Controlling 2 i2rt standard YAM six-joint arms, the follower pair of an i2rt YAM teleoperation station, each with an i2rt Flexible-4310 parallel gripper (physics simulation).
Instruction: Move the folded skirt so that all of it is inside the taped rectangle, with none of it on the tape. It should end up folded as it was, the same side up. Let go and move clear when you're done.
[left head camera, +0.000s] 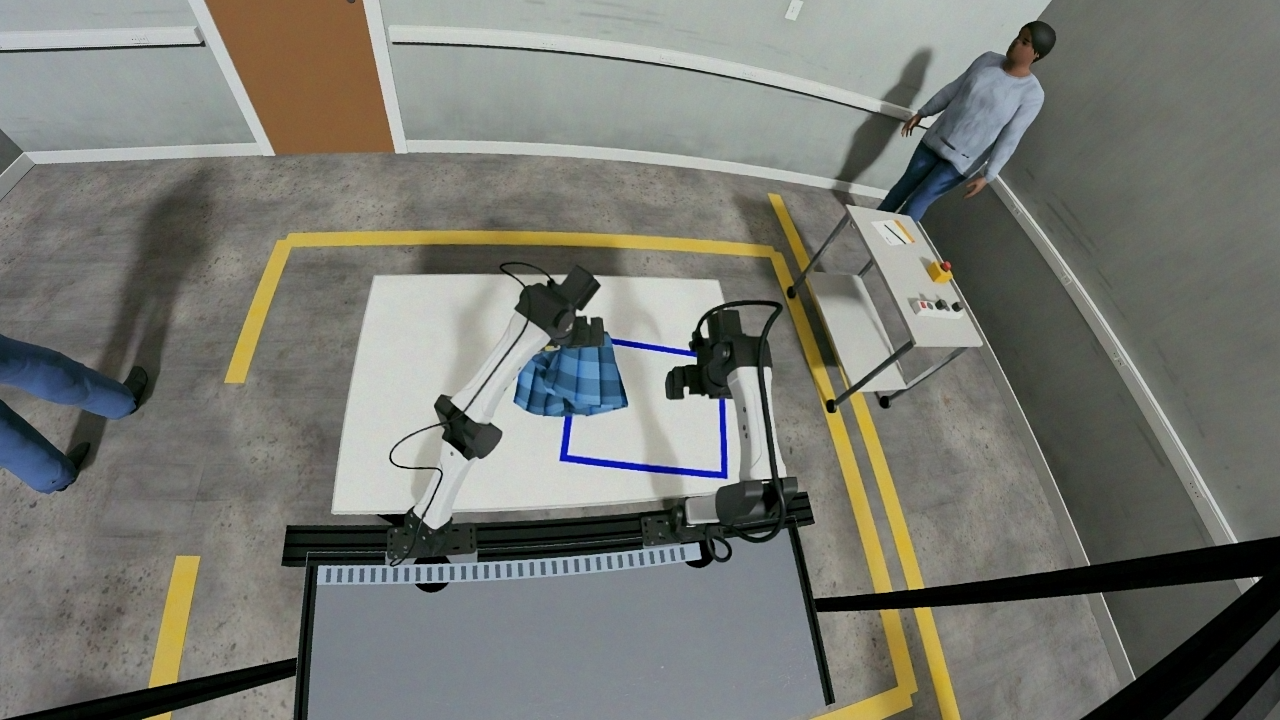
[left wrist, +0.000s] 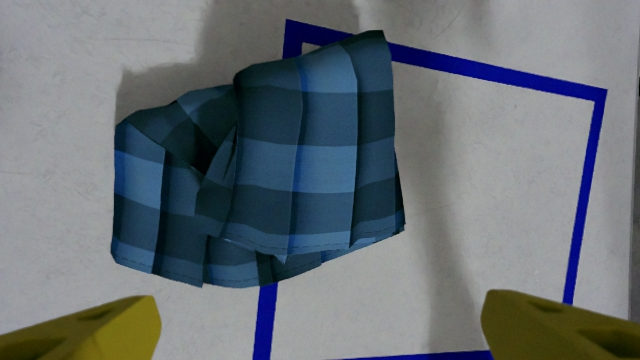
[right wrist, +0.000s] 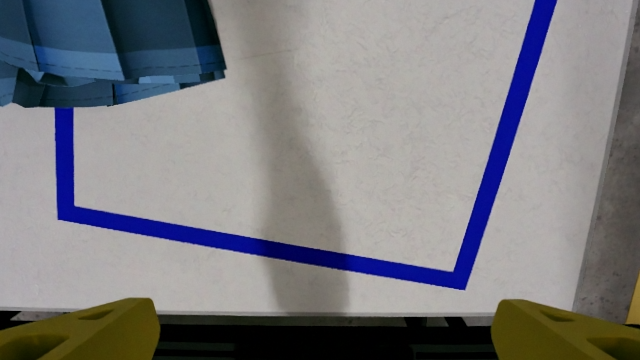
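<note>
The blue plaid skirt (left head camera: 577, 383) (left wrist: 320, 165) (right wrist: 150, 35) lies across the left side of the blue taped rectangle (left head camera: 644, 467) (left wrist: 583, 200) (right wrist: 200, 237). Its right part is inside, its left part outside, and its far edge overlaps the far tape near the far left corner. Its left part is rumpled, with a gap between folds; the right part is smoother and pleated. My left gripper (left head camera: 588, 332) (left wrist: 321, 306) is open above the table, overlapping the skirt's far edge in the head view. My right gripper (left head camera: 675, 383) (right wrist: 325, 315) is open above the rectangle's right part, apart from the skirt.
The white table (left head camera: 402, 358) has its right edge close to the rectangle's right side. A black rail (left head camera: 554, 537) runs along the near edge. A white cart (left head camera: 930, 304) and a person (left head camera: 984, 116) stand beyond the table at the right. Another person's legs (left head camera: 62, 385) show at the left.
</note>
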